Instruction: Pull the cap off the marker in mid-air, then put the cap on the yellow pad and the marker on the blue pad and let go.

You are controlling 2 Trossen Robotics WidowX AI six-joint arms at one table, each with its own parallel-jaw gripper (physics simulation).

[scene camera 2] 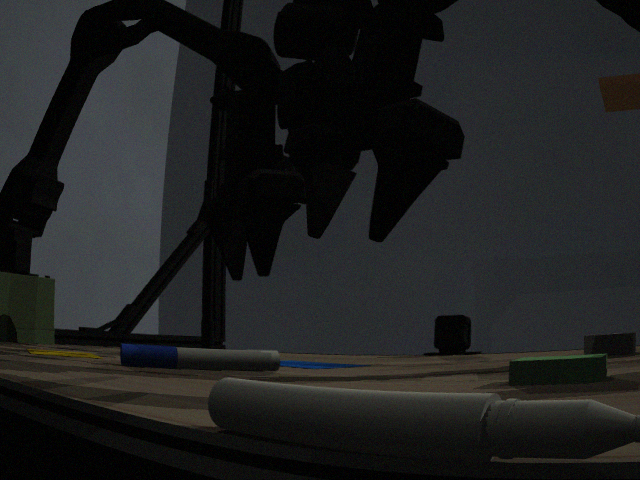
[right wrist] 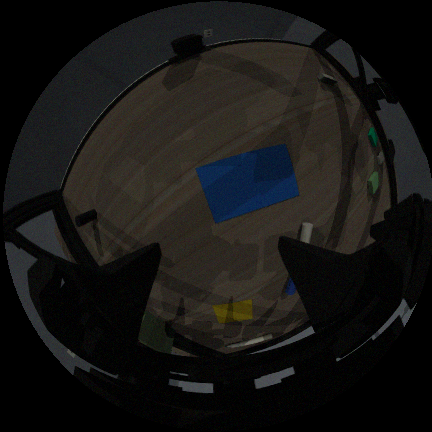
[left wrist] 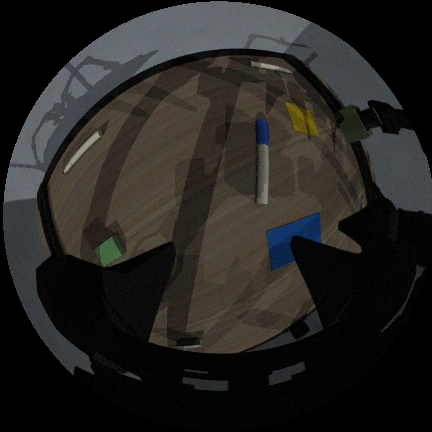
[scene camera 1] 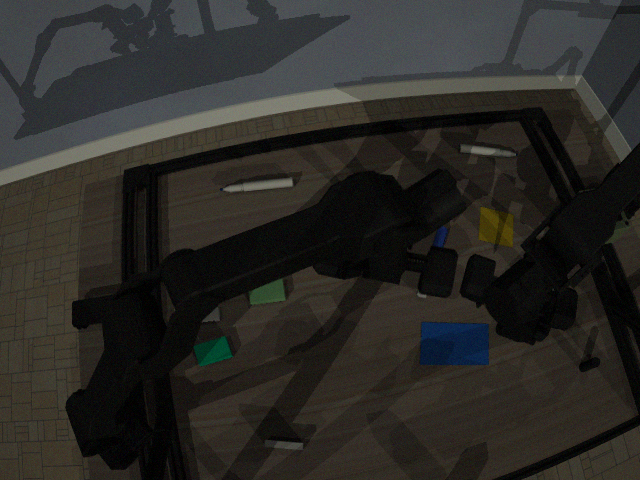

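Seen in the pictures: left gripper, fingertip midpoint: (scene camera 2: pixel 342 239) (right wrist: pixel 378 220) (left wrist: pixel 234 245) (scene camera 1: pixel 390 277); right gripper, fingertip midpoint: (scene camera 2: pixel 249 278) (right wrist: pixel 219 246) (left wrist: pixel 352 224); left arm's base at its link origin: (scene camera 1: pixel 111 429); right arm's base at its link origin: (scene camera 2: pixel 11 275) (right wrist: pixel 142 346) (left wrist: pixel 362 120).
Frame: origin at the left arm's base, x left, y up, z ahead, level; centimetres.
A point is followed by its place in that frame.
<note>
A marker with a grey-white body (scene camera 2: pixel 227 359) {x -19.3, y -4.4, z 57.8 cm} (left wrist: pixel 262 172) {x -19.9, y -3.6, z 57.7 cm} (right wrist: pixel 307 232) {x -21.6, y -3.6, z 54.7 cm} and a blue cap (scene camera 1: pixel 440 236) {x -17.8, y -3.5, z 64.6 cm} (scene camera 2: pixel 148 355) {x -17.0, y -4.3, z 64.3 cm} (left wrist: pixel 262 131) {x -17.8, y -3.5, z 64.2 cm} (right wrist: pixel 291 286) {x -18.4, y -3.8, z 64.9 cm} on one end lies on the table, its body mostly hidden by an arm in scene camera 1. The yellow pad (scene camera 1: pixel 496 226) {x -25.5, y -5.3, z 75.5 cm} (scene camera 2: pixel 62 353) {x -25.3, y -5.3, z 75.4 cm} (left wrist: pixel 302 120) {x -25.6, y -5.3, z 74.7 cm} (right wrist: pixel 233 311) {x -25.8, y -5.3, z 75.0 cm} lies near its cap end. The blue pad (scene camera 1: pixel 454 343) {x -31.7, y -5.3, z 50.7 cm} (scene camera 2: pixel 320 364) {x -31.3, y -5.3, z 48.8 cm} (left wrist: pixel 280 245) {x -28.5, y -5.3, z 48.7 cm} (right wrist: pixel 247 184) {x -32.4, y -5.3, z 51.5 cm} lies near its other end. My left gripper (scene camera 1: pixel 387 268) {x -16.8, y 5.6, z 48.6 cm} (scene camera 2: pixel 347 238) {x -16.8, y 5.6, z 48.6 cm} (left wrist: pixel 234 245) {x -16.8, y 5.6, z 48.6 cm} and right gripper (scene camera 1: pixel 519 294) (scene camera 2: pixel 250 277) {x -34.8, y 3.8, z 56.3 cm} (right wrist: pixel 220 241) {x -34.8, y 3.8, z 56.3 cm} are open, empty and high above the table.
White pens (scene camera 1: pixel 263 184) {x 14.0, y -3.6, z 51.8 cm} (scene camera 1: pixel 487 150) {x -14.8, y -3.6, z 89.6 cm} lie near the upper table edge. Green blocks (scene camera 1: pixel 267 291) {x -1.4, y -3.9, z 37.0 cm} (scene camera 1: pixel 212 351) {x -1.8, y -3.9, z 22.9 cm} and a small grey block (scene camera 1: pixel 211 314) {x 3.0, y -4.2, z 27.5 cm} lie by the left arm. A light bar (scene camera 1: pixel 283 444) {x -21.1, y -3.2, z 19.2 cm} lies lower down. The grippers are close side by side in scene camera 1.
</note>
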